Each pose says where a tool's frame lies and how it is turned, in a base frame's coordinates. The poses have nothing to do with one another.
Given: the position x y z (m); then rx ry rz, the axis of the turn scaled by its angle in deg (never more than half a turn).
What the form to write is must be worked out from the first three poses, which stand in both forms.
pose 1, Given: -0.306, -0.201, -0.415, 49.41, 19.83, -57.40
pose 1, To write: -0.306, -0.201, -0.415, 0.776, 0.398, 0.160, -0.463
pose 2, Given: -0.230, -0.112, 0.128, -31.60, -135.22, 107.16
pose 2, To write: -0.230, -0.112, 0.128, 0.040, -0.180, -0.770, 0.610
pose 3, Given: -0.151, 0.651, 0.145, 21.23, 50.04, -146.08
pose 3, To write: -0.151, 0.651, 0.145, 0.209, 0.133, 0.314, -0.917
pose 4, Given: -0.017, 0.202, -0.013, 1.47, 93.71, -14.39
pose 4, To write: -0.017, 0.202, -0.013, 0.677, 0.011, 0.728, -0.112
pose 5, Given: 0.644, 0.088, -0.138, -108.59, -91.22, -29.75
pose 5, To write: 0.644, 0.088, -0.138, 0.301, -0.715, -0.600, -0.196
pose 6, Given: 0.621, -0.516, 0.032, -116.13, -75.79, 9.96
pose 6, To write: 0.621, -0.516, 0.032, 0.350, -0.782, -0.511, 0.067
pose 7, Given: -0.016, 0.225, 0.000, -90.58, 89.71, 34.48
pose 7, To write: -0.016, 0.225, 0.000, 0.406, -0.627, 0.621, 0.239
